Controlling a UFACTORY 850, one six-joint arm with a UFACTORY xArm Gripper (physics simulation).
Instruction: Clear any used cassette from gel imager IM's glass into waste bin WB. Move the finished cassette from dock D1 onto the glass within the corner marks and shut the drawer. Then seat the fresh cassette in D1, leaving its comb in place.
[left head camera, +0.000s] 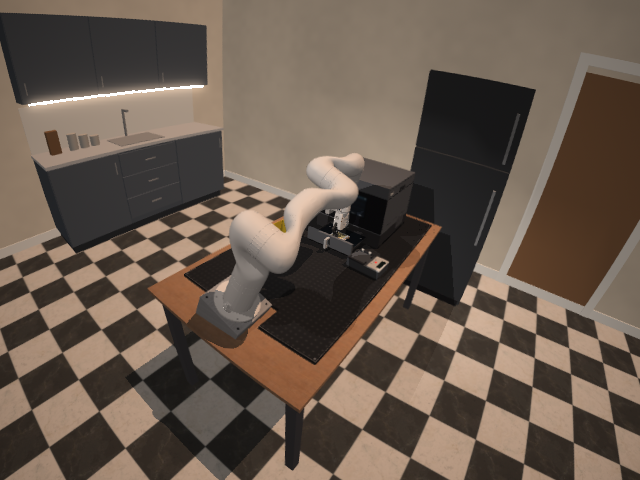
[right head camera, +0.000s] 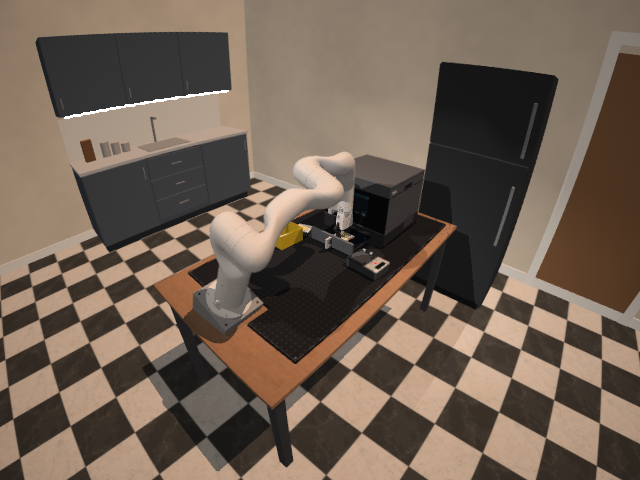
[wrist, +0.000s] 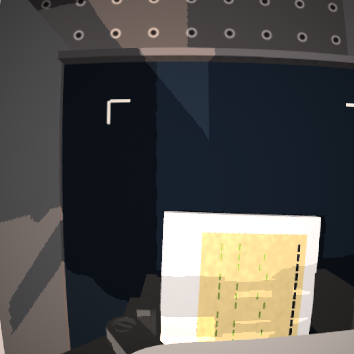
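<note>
My gripper (left head camera: 339, 234) (right head camera: 341, 233) (wrist: 236, 299) is shut on the finished cassette (left head camera: 343, 237) (right head camera: 347, 235) (wrist: 245, 225), a white tray with a yellow gel and dark bands. It is held roughly level, low over the dark glass (wrist: 240, 150) in the open drawer (left head camera: 316, 236) (right head camera: 320, 238). Whether it touches the glass cannot be told. Two far corner marks (wrist: 119, 101) (wrist: 350, 105) show beyond it; the near ones are hidden. Dock D1 (left head camera: 361, 263) (right head camera: 362, 263) stands right of the drawer. The fresh cassette (right head camera: 305, 227) lies beside the yellow waste bin (left head camera: 280, 225) (right head camera: 290, 238).
The gel imager (left head camera: 388, 175) (right head camera: 390, 171) rises behind the open drawer. The drawer's white handle (left head camera: 326, 242) (right head camera: 328, 242) sticks out from its front wall. The black perforated mat (left head camera: 315, 310) (right head camera: 305, 315) runs between the arm's base and the drawer. Drawer side walls flank the gripper.
</note>
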